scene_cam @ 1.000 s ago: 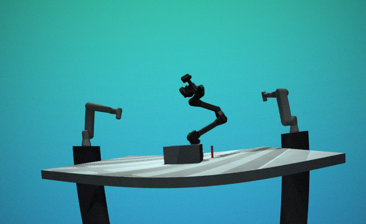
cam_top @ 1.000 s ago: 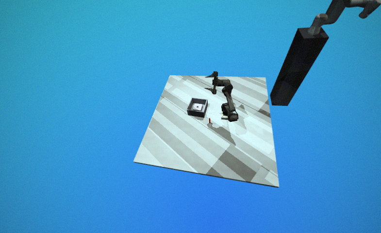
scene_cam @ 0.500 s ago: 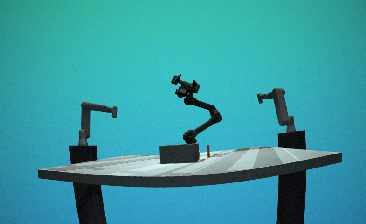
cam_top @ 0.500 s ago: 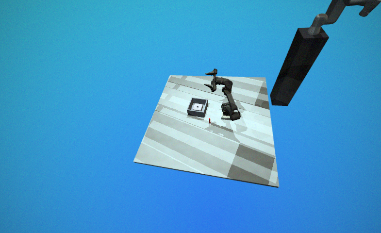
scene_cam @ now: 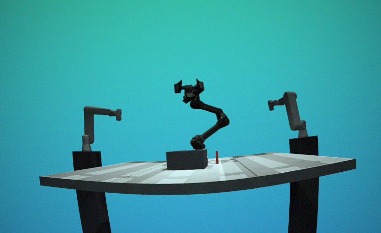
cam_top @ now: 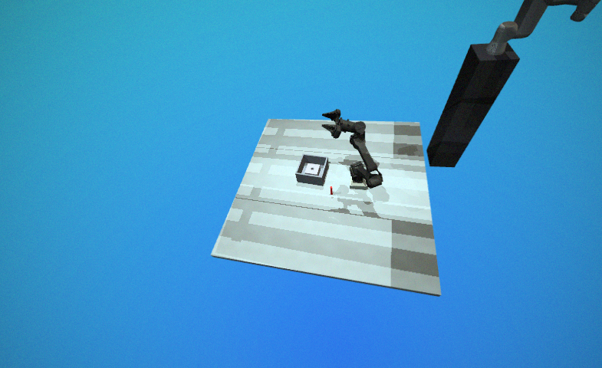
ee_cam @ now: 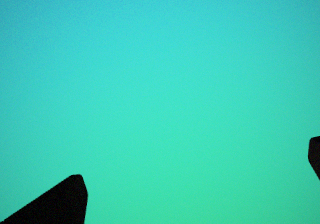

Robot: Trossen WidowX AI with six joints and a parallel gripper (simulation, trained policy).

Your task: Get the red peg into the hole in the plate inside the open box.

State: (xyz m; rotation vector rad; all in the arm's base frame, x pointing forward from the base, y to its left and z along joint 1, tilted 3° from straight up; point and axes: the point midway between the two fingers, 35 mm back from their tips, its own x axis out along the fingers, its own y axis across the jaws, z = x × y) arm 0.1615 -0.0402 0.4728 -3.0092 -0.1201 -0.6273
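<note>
Right now my gripper tip is 48 cm above the red peg, 14 cm to the right of it and 5 cm past it. Round my gripper tip: plate 47 cm below, 10 cm ahead, 3 cm to the right; box 49 cm below, 10 cm ahead, 3 cm to the right.
</note>
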